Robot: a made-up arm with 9 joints. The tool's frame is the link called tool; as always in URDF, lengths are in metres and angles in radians. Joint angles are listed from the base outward. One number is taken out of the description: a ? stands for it. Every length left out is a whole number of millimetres.
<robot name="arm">
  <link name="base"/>
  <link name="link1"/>
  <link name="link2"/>
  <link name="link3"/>
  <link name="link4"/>
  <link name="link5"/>
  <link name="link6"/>
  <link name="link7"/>
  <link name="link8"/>
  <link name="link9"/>
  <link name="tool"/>
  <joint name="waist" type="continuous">
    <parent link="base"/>
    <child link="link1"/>
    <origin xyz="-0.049 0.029 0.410" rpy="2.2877 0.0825 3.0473"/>
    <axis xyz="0 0 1"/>
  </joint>
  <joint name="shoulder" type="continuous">
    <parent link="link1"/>
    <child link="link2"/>
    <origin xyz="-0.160 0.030 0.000" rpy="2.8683 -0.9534 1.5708"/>
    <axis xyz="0 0 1"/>
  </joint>
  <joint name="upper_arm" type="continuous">
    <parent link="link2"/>
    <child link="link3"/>
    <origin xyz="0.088 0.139 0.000" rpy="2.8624 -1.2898 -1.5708"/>
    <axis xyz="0 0 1"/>
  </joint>
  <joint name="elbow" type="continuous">
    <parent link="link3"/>
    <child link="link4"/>
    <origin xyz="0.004 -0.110 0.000" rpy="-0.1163 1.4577 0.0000"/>
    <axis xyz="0 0 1"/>
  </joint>
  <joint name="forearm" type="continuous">
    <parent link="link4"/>
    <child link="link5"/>
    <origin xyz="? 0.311 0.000" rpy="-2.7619 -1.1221 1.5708"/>
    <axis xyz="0 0 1"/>
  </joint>
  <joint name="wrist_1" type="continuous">
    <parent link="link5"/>
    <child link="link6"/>
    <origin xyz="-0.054 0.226 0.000" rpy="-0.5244 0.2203 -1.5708"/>
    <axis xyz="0 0 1"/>
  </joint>
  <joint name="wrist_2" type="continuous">
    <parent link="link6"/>
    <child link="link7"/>
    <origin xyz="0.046 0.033 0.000" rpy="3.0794 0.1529 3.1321"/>
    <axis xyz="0 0 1"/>
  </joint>
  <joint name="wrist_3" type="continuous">
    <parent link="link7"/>
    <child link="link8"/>
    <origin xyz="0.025 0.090 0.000" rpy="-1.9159 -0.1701 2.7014"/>
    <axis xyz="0 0 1"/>
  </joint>
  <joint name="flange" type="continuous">
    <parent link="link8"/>
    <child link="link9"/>
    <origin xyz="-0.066 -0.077 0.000" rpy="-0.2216 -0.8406 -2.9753"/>
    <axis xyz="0 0 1"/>
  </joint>
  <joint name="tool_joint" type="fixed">
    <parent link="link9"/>
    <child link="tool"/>
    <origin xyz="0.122 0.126 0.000" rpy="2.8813 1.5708 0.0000"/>
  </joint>
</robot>
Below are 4 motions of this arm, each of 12 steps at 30 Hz.
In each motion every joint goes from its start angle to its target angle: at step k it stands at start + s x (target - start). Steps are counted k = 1, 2, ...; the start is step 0. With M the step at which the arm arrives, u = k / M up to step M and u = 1 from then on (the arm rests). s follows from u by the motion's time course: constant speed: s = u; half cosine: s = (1 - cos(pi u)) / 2; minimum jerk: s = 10 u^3 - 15 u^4 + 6 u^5.
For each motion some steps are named. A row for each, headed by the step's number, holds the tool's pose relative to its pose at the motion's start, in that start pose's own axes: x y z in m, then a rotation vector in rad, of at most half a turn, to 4 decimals.
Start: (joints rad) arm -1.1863 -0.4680 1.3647 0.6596 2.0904 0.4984 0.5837 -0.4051 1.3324
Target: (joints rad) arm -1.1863 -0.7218 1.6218 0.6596 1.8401 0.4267 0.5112 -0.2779 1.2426
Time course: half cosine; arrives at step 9
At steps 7, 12:
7: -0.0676 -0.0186 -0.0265 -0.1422 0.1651 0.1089
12: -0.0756 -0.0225 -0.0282 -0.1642 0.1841 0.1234

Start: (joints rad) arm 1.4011 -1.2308 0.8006 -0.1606 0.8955 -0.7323 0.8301 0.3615 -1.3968
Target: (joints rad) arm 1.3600 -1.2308 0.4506 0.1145 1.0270 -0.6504 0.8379 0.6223 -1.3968
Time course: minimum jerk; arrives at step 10
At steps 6, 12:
6: -0.0424 0.0387 0.0326 0.0649 0.0008 -0.2404
12: -0.0605 0.0535 0.0499 0.0918 0.0148 -0.3368

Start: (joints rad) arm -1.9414 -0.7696 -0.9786 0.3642 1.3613 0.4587 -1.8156 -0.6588 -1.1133
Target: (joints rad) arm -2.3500 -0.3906 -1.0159 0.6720 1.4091 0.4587 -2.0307 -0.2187 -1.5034
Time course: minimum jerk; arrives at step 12
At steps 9, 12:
9: -0.0010 -0.1053 0.1735 0.1997 -0.9119 -0.7519
12: -0.0113 -0.1181 0.1919 0.2138 -1.0203 -0.8323

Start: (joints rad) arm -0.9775 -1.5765 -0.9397 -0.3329 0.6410 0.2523 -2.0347 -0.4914 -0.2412
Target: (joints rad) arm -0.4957 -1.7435 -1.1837 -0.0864 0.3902 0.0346 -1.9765 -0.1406 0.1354
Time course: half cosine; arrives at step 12
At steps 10, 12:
10: 0.0214 -0.1182 0.1479 -0.9211 -0.4311 0.3943
12: 0.0220 -0.1209 0.1595 -0.9711 -0.4847 0.4173

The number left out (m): -0.178
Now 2 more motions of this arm.
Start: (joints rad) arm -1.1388 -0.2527 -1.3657 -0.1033 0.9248 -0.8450 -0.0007 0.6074 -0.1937
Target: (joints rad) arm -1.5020 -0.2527 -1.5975 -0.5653 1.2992 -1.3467 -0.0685 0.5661 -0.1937
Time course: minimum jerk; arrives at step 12
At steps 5, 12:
5: -0.0587 0.0098 0.0157 -0.0473 0.1083 -0.2460
12: -0.1527 0.0722 0.0833 -0.2322 0.2745 -0.7021

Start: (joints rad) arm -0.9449 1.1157 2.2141 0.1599 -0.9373 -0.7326 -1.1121 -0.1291 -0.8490
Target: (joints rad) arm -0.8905 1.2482 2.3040 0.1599 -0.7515 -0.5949 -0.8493 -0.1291 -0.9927
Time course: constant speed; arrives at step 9
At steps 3, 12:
3: -0.0052 -0.0213 0.0045 0.0058 -0.0193 -0.0490
12: -0.0171 -0.0628 0.0178 0.0106 -0.0651 -0.1430

